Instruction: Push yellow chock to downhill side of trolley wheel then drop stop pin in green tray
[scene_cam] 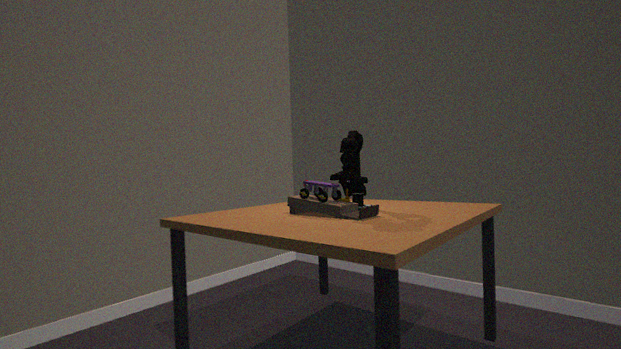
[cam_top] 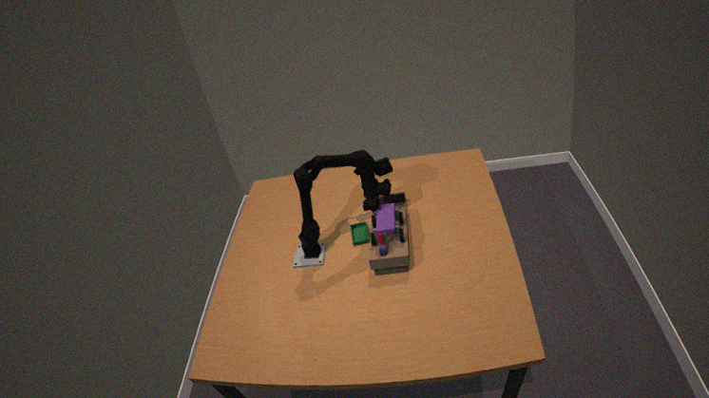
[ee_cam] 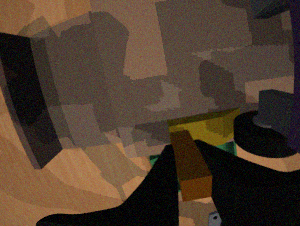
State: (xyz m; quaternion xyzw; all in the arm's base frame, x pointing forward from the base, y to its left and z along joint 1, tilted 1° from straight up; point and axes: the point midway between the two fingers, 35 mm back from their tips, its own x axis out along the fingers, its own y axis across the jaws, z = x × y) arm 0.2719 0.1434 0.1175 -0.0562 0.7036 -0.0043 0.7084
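Right now the yellow chock is 20 mm to the right of my gripper tip and 10 mm below it. The rest, counted from my gripper tip: green tray: 80 mm behind, 40 mm to the right, 100 mm below; then ramp: 60 mm ahead, 120 mm to the right, 40 mm below; then purple trolley: 60 mm ahead, 120 mm to the right, 20 mm above.
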